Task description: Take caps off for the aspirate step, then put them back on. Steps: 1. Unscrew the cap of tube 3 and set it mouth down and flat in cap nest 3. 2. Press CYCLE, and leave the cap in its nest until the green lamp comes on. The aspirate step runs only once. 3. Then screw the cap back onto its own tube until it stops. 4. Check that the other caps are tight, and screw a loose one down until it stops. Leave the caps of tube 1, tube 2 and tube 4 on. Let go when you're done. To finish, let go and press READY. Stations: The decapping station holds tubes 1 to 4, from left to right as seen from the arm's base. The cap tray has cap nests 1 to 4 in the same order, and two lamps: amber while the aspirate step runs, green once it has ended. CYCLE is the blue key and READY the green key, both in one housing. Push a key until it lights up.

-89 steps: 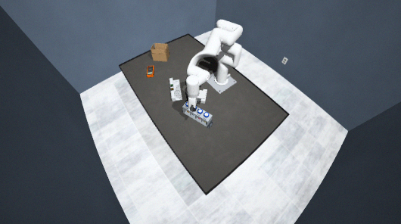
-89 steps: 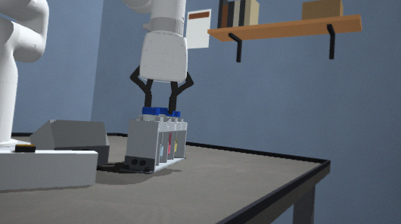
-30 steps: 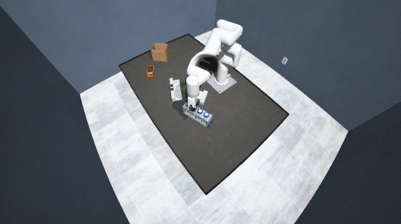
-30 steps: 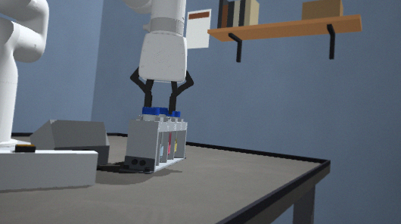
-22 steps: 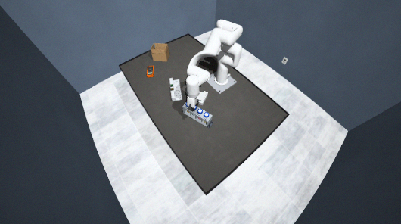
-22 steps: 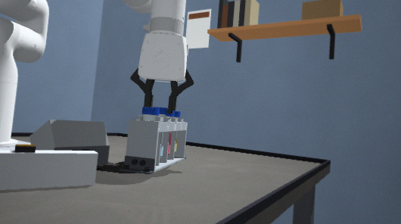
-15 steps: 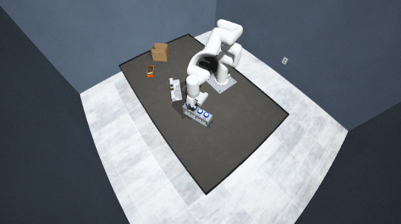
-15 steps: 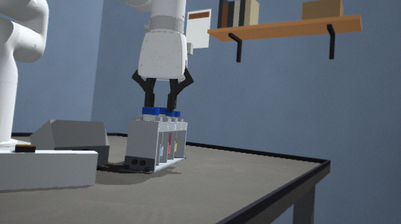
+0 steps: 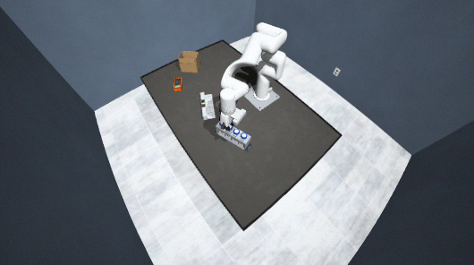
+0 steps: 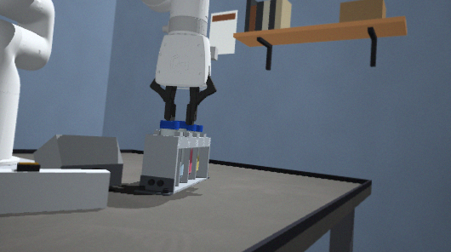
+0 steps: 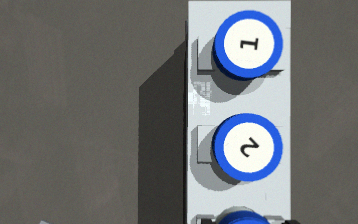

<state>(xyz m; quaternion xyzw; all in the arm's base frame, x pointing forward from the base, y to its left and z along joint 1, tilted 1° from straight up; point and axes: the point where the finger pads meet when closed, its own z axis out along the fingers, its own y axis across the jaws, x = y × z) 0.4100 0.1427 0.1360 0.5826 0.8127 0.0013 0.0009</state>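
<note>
Right now my hand is 12 cm past the blue cycle key, 11 cm to the left of it and 7 cm above it. From my hand the other things lie so: grey key housing 14 cm to the right, 11 cm behind, 8 cm below; then station 14 cm below, 2 cm to the left, 1 cm behind; then green ready key 16 cm to the right, 13 cm behind, 7 cm below.
</note>
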